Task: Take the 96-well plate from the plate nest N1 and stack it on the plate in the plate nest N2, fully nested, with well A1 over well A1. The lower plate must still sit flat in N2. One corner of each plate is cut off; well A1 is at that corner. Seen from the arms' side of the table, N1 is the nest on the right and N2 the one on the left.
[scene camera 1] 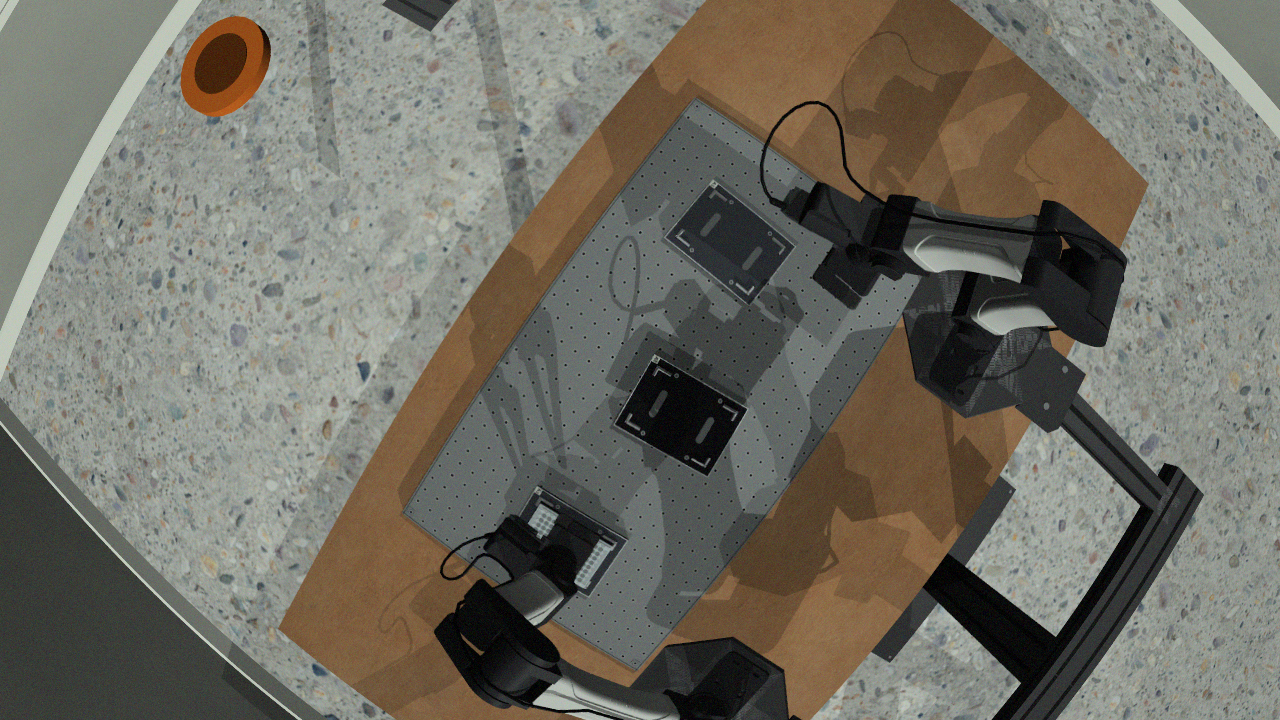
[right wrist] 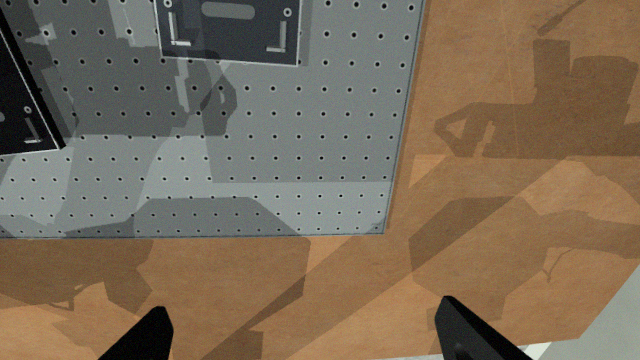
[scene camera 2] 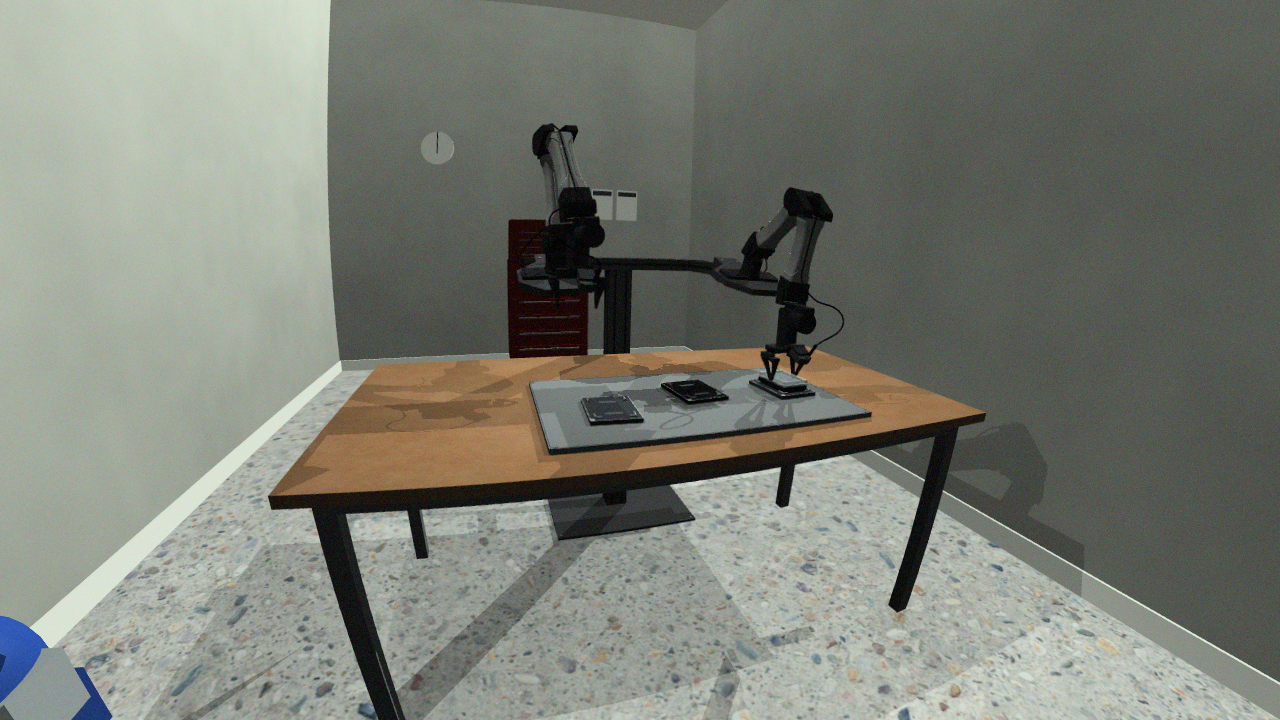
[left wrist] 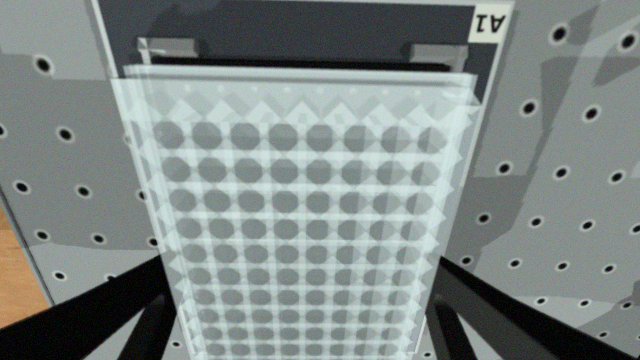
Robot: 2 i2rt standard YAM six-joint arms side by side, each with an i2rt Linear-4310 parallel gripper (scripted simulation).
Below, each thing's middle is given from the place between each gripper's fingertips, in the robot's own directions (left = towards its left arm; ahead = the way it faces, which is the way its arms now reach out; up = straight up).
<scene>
My left hand [scene camera 1: 562, 547] is 1 cm above the clear 96-well plate [scene camera 1: 586, 572]. Also, from my left hand: black nest [scene camera 1: 689, 403] (27 cm to the right, 3 cm below, 3 cm behind); then black 96-well plate [left wrist: 182, 61] (2 cm below).
I see the black nest 310 mm to the left of my right hand [scene camera 1: 849, 253], 230 mm below it and 40 mm ahead of it. The rest, counted from my right hand: clear 96-well plate (580 mm to the left, 210 mm below, 80 mm ahead); then black 96-well plate (580 mm to the left, 220 mm below, 80 mm ahead).
</scene>
